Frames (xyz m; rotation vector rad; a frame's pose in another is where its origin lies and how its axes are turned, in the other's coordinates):
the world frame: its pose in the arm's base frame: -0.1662 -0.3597 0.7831 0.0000 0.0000 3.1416
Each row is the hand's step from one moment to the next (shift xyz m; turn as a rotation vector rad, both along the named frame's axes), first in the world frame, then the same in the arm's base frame.
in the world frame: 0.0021 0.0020 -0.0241 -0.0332 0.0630 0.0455
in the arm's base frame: -0.0021 -0.0020 -0.0241 0.0332 -0.0630 0.0455
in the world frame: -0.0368 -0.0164 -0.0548 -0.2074 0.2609 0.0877
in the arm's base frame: 0.0368 0.0164 -0.0548 0.2074 -0.2609 0.0877
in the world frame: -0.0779 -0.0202 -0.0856 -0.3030 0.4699 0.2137
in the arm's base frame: 0.0779 0.0202 -0.0856 0.3030 -0.4699 0.2137
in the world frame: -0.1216 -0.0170 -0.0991 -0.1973 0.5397 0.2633
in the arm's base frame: 0.1216 0.0170 -0.0991 0.1973 -0.5397 0.2633
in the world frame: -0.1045 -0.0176 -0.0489 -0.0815 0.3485 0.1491
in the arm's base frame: 0.1045 0.0176 -0.0489 0.0815 -0.3485 0.1491
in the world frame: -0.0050 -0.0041 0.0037 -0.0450 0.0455 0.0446
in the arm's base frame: 0.0050 0.0041 0.0037 0.0450 -0.0455 0.0446
